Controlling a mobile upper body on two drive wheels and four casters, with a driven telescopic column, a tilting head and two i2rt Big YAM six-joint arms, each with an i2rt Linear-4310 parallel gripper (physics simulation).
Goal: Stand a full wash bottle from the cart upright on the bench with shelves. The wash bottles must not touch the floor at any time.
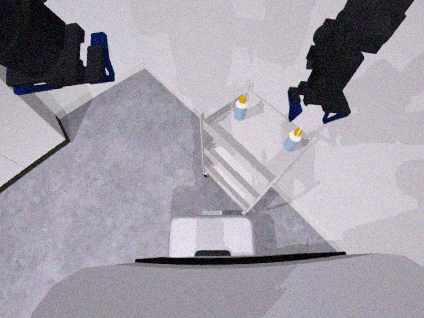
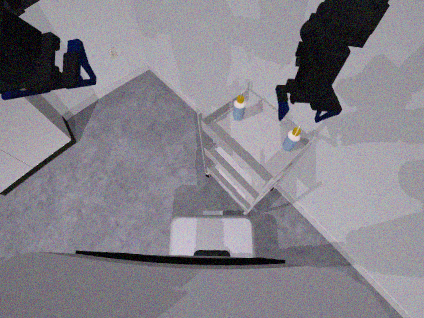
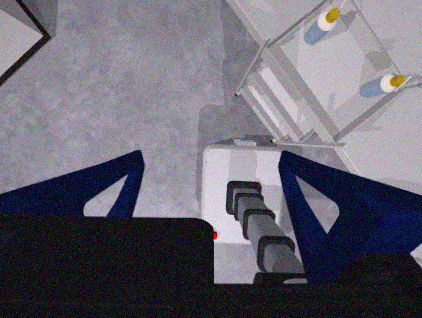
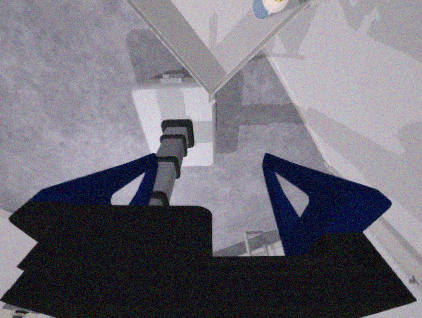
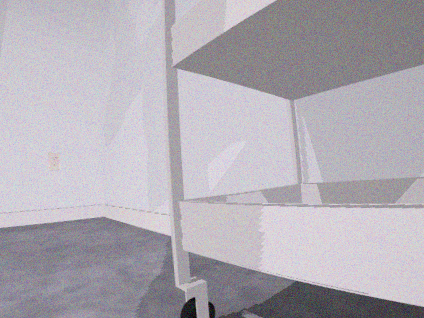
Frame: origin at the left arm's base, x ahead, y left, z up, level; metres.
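Where they show: left gripper, fingertip midpoint: (image 1: 86, 80) (image 2: 71, 84) (image 3: 211, 158); right gripper, fingertip midpoint: (image 1: 306, 121) (image 2: 297, 119) (image 4: 210, 159).
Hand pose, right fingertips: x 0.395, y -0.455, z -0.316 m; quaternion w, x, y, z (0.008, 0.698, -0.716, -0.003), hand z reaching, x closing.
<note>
Each offset is from my right fingertips to the top centre of the thing. "pt": to the spot under its first point.
Two wash bottles, blue below, white above, with yellow caps, stand upright on the top tray of the white cart (image 1: 245, 153) (image 2: 240, 150) (image 3: 302, 92) (image 4: 185, 45) (image 5: 310, 235). One bottle @[dx +0.370, dy +0.086, dz -0.266 m] (image 1: 240, 111) (image 2: 239, 110) (image 3: 321, 27) is near the far-left corner; the other bottle @[dx +0.170, dy -0.140, dz -0.266 m] (image 1: 291, 142) (image 2: 290, 142) (image 3: 376, 87) is near the right side. Their fill is unclear. My right gripper (image 1: 310, 120) (image 2: 299, 119) (image 4: 210, 159) is open and empty, above the cart's right part. My left gripper (image 1: 75, 85) (image 2: 60, 89) (image 3: 211, 158) is open and empty, left of the cart. Bench shelves are not recognisable.
A pale dark-edged surface (image 1: 30, 135) (image 2: 35, 145) lies at the left; whether it is the bench is unclear. My white base (image 1: 212, 235) (image 2: 212, 235) is close in front of the cart. Pale walls meet behind the cart. A caster @[pt dx +0.276, dy +0.276, dz -1.059 m] (image 5: 190, 309) shows under its post.
</note>
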